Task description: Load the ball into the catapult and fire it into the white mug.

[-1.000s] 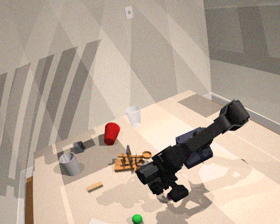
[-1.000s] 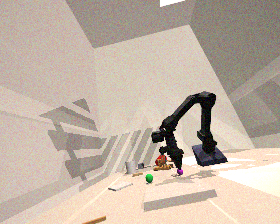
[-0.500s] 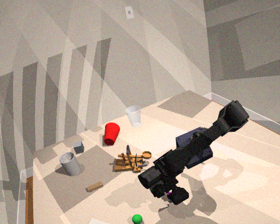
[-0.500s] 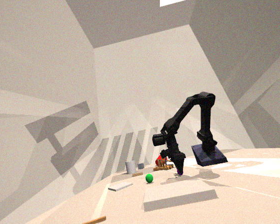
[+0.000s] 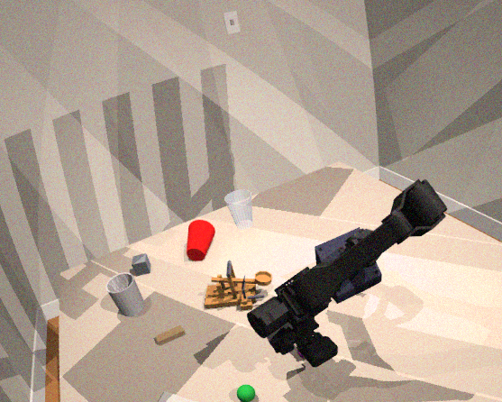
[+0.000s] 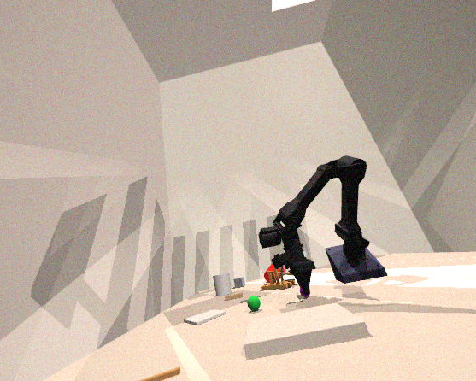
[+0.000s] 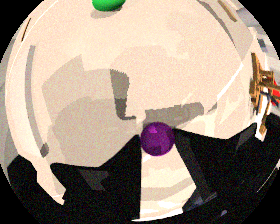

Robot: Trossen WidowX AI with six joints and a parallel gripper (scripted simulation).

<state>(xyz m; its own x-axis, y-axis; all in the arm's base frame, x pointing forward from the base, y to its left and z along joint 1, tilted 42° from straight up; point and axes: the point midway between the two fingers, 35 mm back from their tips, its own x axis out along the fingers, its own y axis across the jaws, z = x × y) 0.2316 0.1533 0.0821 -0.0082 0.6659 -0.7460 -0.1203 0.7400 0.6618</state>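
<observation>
My gripper tip is 60 mm short of the wooden catapult, 250 mm to the left of it and 40 mm below it. From my gripper tip the other things lie so: purple ball 10 mm above; then wooden block 290 mm ahead, 210 mm to the right; then green ball 160 mm ahead, 50 mm to the left, 10 mm above.
</observation>
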